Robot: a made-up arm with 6 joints.
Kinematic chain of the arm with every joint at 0, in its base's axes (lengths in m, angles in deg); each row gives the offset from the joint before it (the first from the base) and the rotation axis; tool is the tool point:
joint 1: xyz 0 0 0.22 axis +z
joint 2: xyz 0 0 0 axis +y
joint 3: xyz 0 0 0.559 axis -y
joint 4: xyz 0 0 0 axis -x
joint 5: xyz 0.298 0 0 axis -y
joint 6: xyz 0 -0.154 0 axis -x
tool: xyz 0 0 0
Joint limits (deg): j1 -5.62..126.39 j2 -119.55..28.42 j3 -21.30..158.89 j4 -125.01..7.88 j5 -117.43..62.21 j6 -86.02..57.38
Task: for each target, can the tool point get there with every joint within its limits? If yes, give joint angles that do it. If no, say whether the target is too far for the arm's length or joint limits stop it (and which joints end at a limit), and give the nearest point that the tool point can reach.
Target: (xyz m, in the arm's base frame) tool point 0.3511 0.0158 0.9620
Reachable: yes | joints 24.78 8.46 61.00 -30.42 -20.13 -0.18
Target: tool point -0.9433 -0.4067 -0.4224
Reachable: no: too far | nearest point -0.7015 -0.3025 -0.2439 | short by 0.318 m
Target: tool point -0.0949 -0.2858 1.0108
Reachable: yes | joints 41.22 -28.33 64.79 -8.16 -55.50 -13.29
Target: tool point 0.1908 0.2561 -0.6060
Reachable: no: joint limits stop it (at a limit: joint 1, joint 2, joint 3, joint 4) | nearest point 0.3730 -0.2489 -0.3474 | short by 0.596 m
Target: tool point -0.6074 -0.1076 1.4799
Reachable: no: too far | nearest point -0.3873 -0.0686 1.0233 | short by 0.508 m
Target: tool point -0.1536 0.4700 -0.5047
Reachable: no: joint limits stop it (at a limit: joint 1, joint 2, joint 3, joint 4) | nearest point -0.5559 0.1435 -0.3690 | short by 0.536 m
